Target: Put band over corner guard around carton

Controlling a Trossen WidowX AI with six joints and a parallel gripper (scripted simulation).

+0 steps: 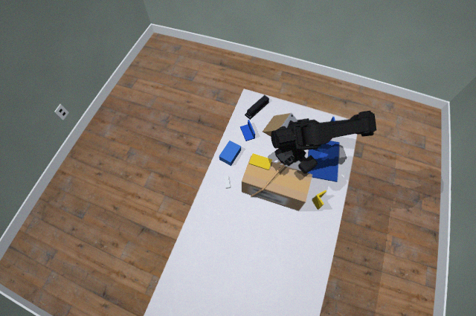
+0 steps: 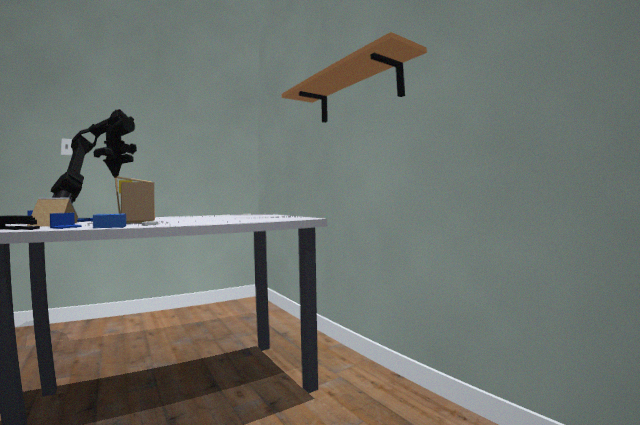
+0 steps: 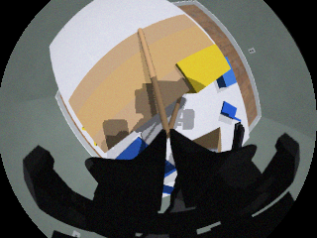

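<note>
Right now my hand is 40 mm short of the yellow corner guard, 100 mm to the left of it and 60 mm above it. Also, from my hand: blue mat 140 mm behind, 140 mm to the left, 200 mm below; then brown carton 80 mm ahead, 20 mm to the right, 130 mm below; then blue block 250 mm to the right, 180 mm below.
</note>
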